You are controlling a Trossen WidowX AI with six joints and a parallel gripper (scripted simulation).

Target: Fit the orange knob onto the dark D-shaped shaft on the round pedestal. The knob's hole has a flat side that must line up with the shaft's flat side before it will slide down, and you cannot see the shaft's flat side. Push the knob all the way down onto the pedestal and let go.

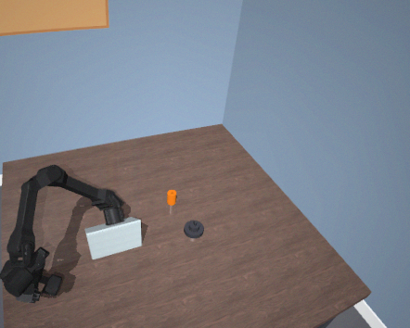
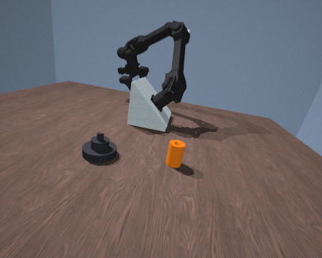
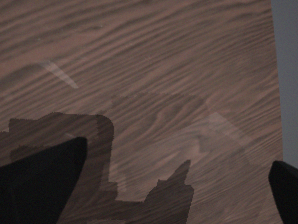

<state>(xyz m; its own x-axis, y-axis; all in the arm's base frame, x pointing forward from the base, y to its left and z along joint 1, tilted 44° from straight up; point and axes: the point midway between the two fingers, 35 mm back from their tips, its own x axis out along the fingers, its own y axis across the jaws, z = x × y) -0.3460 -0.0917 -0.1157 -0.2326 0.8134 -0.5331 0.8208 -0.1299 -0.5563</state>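
Right now my gripper tip is 65 cm short of the orange knob, 22 cm to the right of it and 2 cm above it. The rest, counted from my gripper tip: dark round pedestal 66 cm ahead, 3 cm to the left, 2 cm below.
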